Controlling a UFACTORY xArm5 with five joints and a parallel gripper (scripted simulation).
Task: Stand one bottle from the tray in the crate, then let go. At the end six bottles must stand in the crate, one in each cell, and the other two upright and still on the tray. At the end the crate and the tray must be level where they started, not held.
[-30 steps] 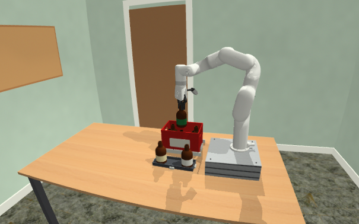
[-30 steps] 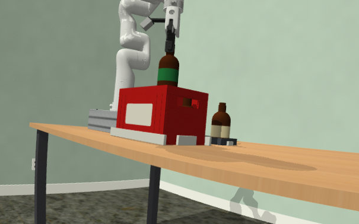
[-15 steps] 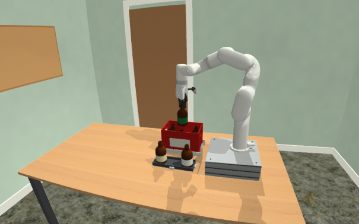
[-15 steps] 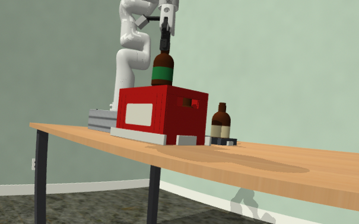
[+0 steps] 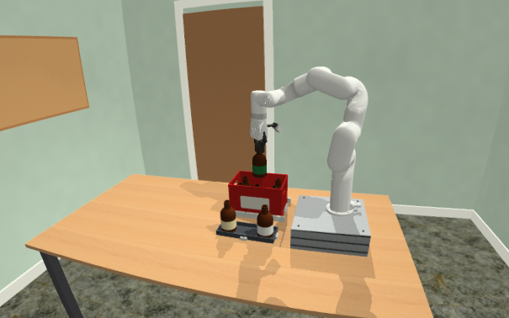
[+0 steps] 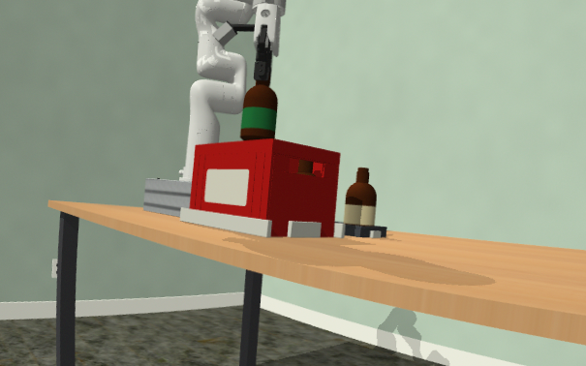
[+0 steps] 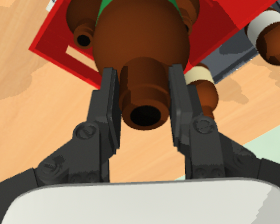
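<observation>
My hand is 10 mm short of the red crate, 20 mm to the right of it and 250 mm above it. From my hand the other things lie so: dark tray: 50 mm ahead, 250 mm to the left, 320 mm below.
</observation>
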